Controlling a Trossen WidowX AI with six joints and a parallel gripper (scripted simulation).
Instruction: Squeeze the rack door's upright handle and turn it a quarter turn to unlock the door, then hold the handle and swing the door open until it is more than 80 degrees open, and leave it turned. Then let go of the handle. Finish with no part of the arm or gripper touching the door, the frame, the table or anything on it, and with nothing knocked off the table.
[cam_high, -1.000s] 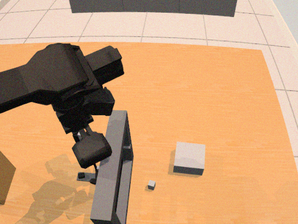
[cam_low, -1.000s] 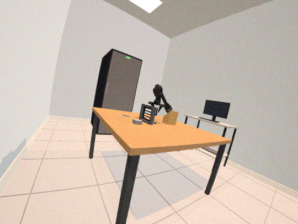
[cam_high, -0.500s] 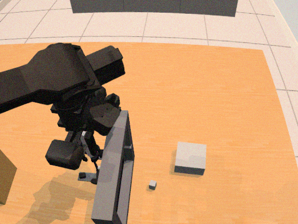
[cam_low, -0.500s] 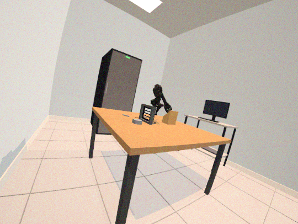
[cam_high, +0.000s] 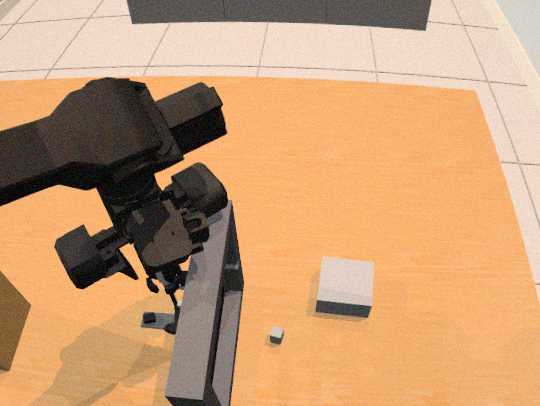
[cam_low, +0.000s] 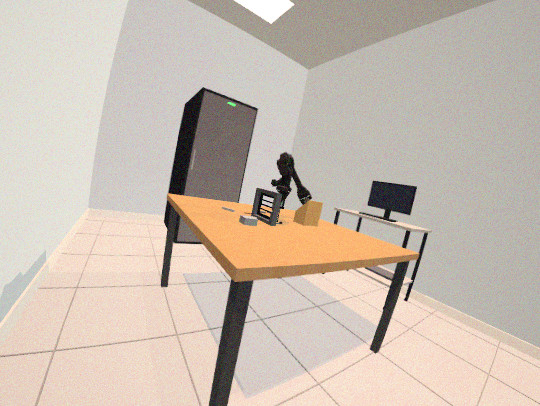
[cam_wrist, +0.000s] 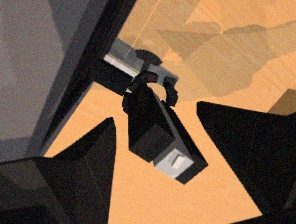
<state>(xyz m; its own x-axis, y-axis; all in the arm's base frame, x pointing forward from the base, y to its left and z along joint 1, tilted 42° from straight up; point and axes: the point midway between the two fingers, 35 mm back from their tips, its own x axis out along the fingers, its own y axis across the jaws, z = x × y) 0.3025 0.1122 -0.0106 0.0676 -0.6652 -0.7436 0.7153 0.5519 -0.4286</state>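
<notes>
My gripper tip is now 20 mm above the door handle and 10 mm to the left of it. Also, from my gripper tip: light grey block 230 mm ahead, 120 mm below, 60 mm to the left; then thin flat strip 290 mm to the right, 220 mm ahead, 130 mm below; then small grey cube 140 mm ahead, 120 mm below, 20 mm to the right.
</notes>
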